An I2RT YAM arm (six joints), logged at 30 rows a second.
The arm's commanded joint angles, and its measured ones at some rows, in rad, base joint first. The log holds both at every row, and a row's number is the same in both.
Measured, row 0:
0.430 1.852 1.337 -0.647 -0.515 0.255
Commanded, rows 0 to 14:
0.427 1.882 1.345 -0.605 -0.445 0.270
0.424 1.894 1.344 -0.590 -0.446 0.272
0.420 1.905 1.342 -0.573 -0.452 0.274
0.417 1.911 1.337 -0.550 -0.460 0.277
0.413 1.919 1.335 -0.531 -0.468 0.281
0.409 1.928 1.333 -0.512 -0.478 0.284
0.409 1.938 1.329 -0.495 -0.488 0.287
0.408 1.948 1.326 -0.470 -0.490 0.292
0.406 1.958 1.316 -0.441 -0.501 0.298
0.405 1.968 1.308 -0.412 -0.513 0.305
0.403 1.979 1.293 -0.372 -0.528 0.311
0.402 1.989 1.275 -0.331 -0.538 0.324
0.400 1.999 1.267 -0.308 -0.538 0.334
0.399 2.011 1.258 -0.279 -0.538 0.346
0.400 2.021 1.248 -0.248 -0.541 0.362
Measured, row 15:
0.395 1.990 1.277 -0.319 -0.621 0.359
